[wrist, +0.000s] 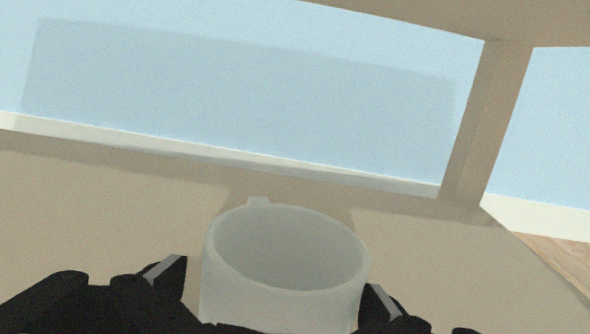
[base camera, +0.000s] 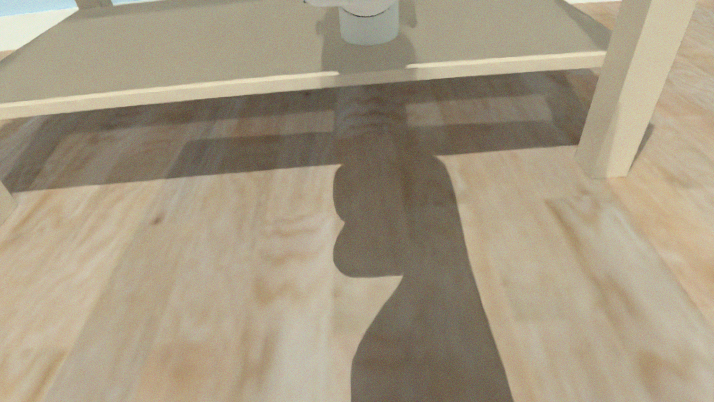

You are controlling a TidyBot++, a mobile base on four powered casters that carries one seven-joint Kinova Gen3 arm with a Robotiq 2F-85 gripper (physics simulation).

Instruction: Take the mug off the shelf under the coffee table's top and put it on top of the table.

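Places are measured from the arm's base along level axes (x right, y down, z ahead), in centimetres.
Pixels of known places: gripper, fingertip midpoint: point(wrist: 273, 289).
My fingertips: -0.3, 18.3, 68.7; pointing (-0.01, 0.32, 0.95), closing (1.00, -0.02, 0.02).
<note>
For each thing: its middle in the pictures, then the offset to it from my fingertips, as dx, dy, dz. "spot": a spot on its surface instead.
- pale grey-white mug, body centre: point(wrist: 271, 284) -0.1, +1.6, +2.4
- table top, surface spot: point(wrist: 550, 17) spot: +20.6, -18.6, +18.3
- front table leg, body centre: point(base camera: 652, 17) +30.9, +1.4, -12.1
- rear leg, body centre: point(wrist: 468, 169) +28.3, +1.4, +37.8
The pale grey-white mug point(base camera: 369, 31) point(wrist: 282, 305) stands upright on the shelf point(base camera: 200, 45) point(wrist: 100, 200) under the table top point(wrist: 550, 17). In the wrist view its open rim faces up, and a small part of its handle shows at the far side. My gripper point(wrist: 273, 289) is open, with one finger on each side of the mug. The right finger is very close to the mug's wall; a gap shows at the left finger. Whether either finger touches cannot be told. The mug's lower part is hidden in the wrist view, and its upper part is covered by the arm in the base view.
A front table leg point(base camera: 635, 90) stands at the right in the base view, with another leg's foot at the left edge. A rear leg point(wrist: 487, 120) stands right of the mug in the wrist view. A blue wall point(wrist: 250, 100) is behind the table. The table top is overhead.
</note>
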